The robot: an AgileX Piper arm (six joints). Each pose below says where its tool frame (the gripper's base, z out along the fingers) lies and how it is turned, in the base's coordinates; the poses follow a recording.
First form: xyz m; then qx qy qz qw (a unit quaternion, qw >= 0).
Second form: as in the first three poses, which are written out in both.
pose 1, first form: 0.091 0.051 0.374 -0.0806 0.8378 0.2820 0.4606
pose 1, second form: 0.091 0.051 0.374 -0.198 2.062 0.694
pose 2, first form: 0.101 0.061 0.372 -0.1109 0.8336 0.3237 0.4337
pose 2, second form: 0.101 0.061 0.372 -0.276 2.076 0.806
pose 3, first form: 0.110 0.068 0.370 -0.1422 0.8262 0.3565 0.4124
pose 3, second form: 0.110 0.068 0.370 -0.358 2.078 0.897
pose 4, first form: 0.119 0.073 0.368 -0.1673 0.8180 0.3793 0.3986
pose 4, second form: 0.119 0.073 0.368 -0.424 2.071 0.960
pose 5, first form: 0.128 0.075 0.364 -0.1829 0.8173 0.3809 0.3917
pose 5, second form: 0.128 0.075 0.364 -0.464 2.076 0.967
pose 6, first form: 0.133 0.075 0.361 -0.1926 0.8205 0.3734 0.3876
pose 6, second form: 0.133 0.075 0.361 -0.490 2.088 0.950
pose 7, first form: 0.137 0.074 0.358 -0.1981 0.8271 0.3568 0.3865
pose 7, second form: 0.137 0.074 0.358 -0.504 2.106 0.908
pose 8, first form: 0.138 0.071 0.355 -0.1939 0.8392 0.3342 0.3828
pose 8, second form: 0.138 0.071 0.355 -0.494 2.140 0.852
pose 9, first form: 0.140 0.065 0.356 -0.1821 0.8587 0.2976 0.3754
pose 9, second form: 0.140 0.065 0.356 -0.466 2.197 0.762
